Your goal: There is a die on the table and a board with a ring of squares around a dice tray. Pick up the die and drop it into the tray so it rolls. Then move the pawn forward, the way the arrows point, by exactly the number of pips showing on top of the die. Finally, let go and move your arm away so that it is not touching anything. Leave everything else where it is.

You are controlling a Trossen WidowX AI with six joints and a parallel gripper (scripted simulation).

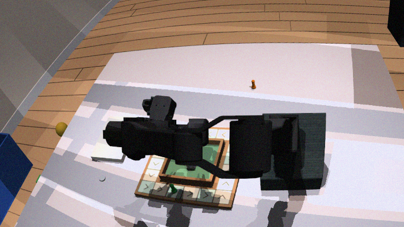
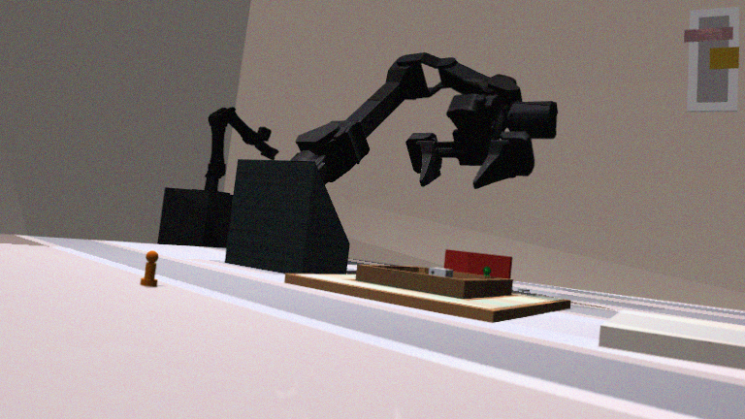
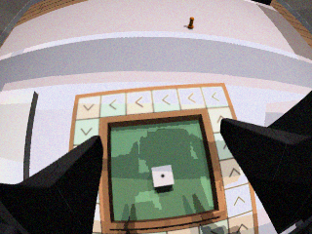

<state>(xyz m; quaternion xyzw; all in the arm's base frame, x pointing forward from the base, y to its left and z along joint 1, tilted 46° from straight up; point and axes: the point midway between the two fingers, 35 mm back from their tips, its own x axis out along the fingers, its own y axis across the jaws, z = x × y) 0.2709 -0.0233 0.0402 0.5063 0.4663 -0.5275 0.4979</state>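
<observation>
Now: the green pawn 130 mm below my gripper tip, 110 mm to the left of it and 30 mm ahead of it. From my gripper tip the other things lie so: orange pawn 340 mm to the right, 160 mm behind, 140 mm below; then green tray 150 mm below; then die 130 mm below, 10 mm to the left.
</observation>
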